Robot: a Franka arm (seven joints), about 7 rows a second.
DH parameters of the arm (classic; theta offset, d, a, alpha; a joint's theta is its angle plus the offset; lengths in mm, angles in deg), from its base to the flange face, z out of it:
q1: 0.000 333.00 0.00 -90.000
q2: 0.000 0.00 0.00 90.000
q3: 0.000 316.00 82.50 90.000
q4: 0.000 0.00 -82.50 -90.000
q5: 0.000 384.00 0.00 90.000
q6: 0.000 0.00 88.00 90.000
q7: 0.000 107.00 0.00 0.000
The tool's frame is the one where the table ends.
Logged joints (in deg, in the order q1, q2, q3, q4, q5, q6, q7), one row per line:
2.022, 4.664, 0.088, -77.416, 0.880, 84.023, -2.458
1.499, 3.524, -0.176, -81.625, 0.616, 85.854, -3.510
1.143, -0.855, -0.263, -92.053, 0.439, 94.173, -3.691
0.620, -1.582, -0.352, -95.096, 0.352, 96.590, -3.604
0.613, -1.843, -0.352, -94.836, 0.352, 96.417, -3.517
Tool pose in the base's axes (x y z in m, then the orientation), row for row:
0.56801, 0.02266, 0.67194, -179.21, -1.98, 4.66
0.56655, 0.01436, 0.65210, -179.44, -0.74, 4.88
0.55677, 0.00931, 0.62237, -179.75, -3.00, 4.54
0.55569, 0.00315, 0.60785, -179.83, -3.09, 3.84
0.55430, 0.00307, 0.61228, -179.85, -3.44, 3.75
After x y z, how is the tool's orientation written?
As angles about the fixed x, y, z axes (roll, pitch, yaw), in degrees.
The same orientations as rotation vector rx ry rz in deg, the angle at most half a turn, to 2 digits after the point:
-178.96, -7.30, -3.04
-179.24, -7.64, -1.12
-179.43, -7.12, -4.68
-179.56, -6.03, -4.83
-179.56, -5.89, -5.38

